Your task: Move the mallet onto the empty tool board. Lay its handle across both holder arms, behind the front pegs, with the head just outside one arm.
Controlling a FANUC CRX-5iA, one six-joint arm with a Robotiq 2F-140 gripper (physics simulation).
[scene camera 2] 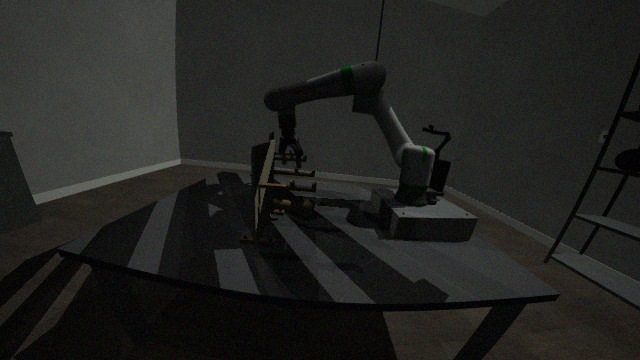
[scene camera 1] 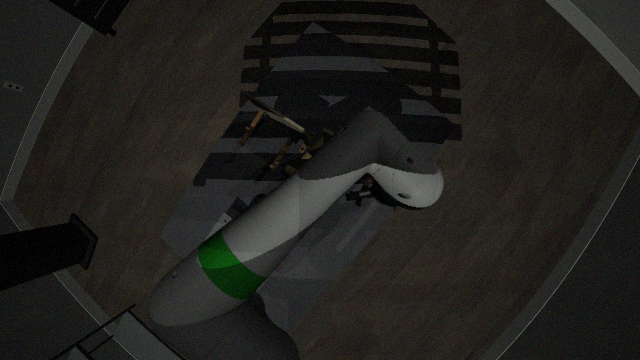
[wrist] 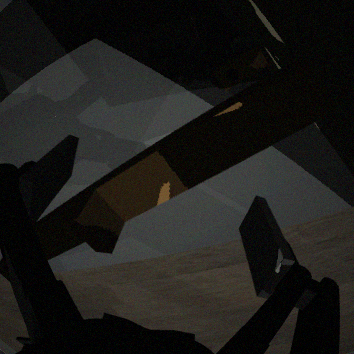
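Seen in the pictures: gripper, between the fingertips: (scene camera 2: 291, 166); arm's base, origin of its link: (scene camera 2: 410, 200).
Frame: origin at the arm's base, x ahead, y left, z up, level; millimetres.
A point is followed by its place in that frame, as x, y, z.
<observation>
My gripper (scene camera 2: 291, 154) @[572, -314, 41] (wrist: 162, 185) @[572, -314, 41] is open and empty, pointing down at the far tool board's holder arms in scene camera 2. In the wrist view a dark wooden holder arm (wrist: 137, 182) @[603, -269, 121] with a brown block near its end runs diagonally between and below the spread fingers. The near tool board (scene camera 1: 282, 120) @[618, 94, 149] (scene camera 2: 265, 180) @[618, 137, 88] stands upright with pegged holder arms (scene camera 1: 252, 127) @[541, 200, 99] (scene camera 2: 302, 186) @[496, 205, 101]. A rounded tan piece (scene camera 1: 290, 167) @[482, 19, -42] (scene camera 2: 282, 202) @[578, -4, -50], possibly part of the mallet, shows low beside that board; darkness and shadow leave the mallet's shape unclear. My arm hides much of the far board in scene camera 1.
Both boards stand on the grey table (scene camera 1: 320, 275) @[108, -386, -88] (scene camera 2: 425, 260) @[93, 294, -88]. My base block (scene camera 2: 432, 227) @[-2, 177, -37] stands on its right side in scene camera 2. A shelf unit (scene camera 2: 575, 220) stands beyond the table at the right. The near board's foot (scene camera 2: 257, 240) @[619, 242, -68] sticks out along the table.
</observation>
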